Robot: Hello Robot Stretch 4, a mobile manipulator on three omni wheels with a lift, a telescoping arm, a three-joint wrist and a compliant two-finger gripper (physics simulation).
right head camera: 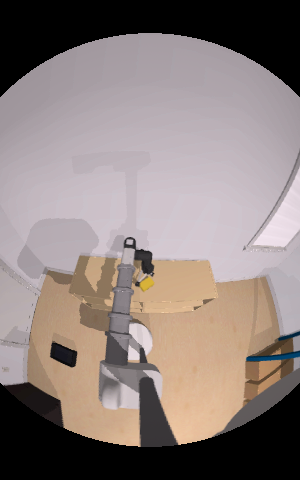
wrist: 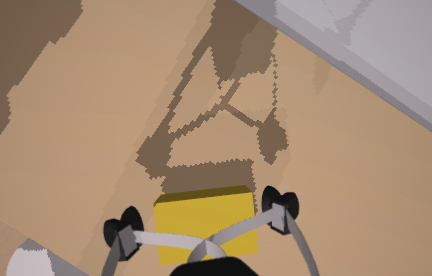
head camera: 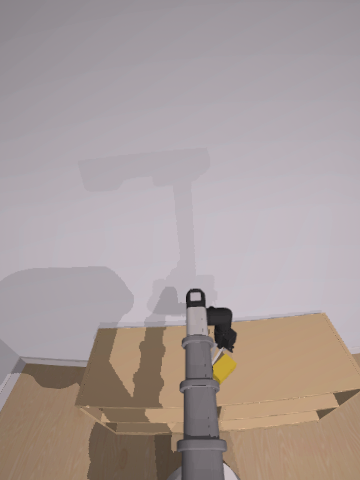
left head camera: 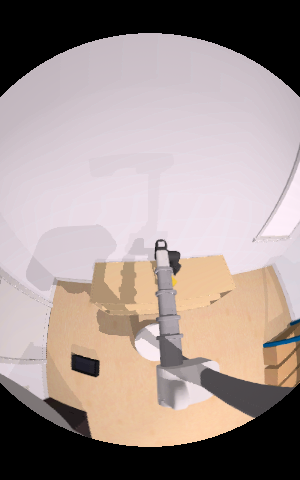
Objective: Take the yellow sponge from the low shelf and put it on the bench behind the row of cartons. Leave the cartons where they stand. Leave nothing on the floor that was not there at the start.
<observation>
In view: the gripper [wrist: 203, 211], a yellow sponge [wrist: 201, 213] and a low wooden shelf [right head camera: 179, 285].
The low wooden shelf is seen too in the wrist view [wrist: 111, 111].
</observation>
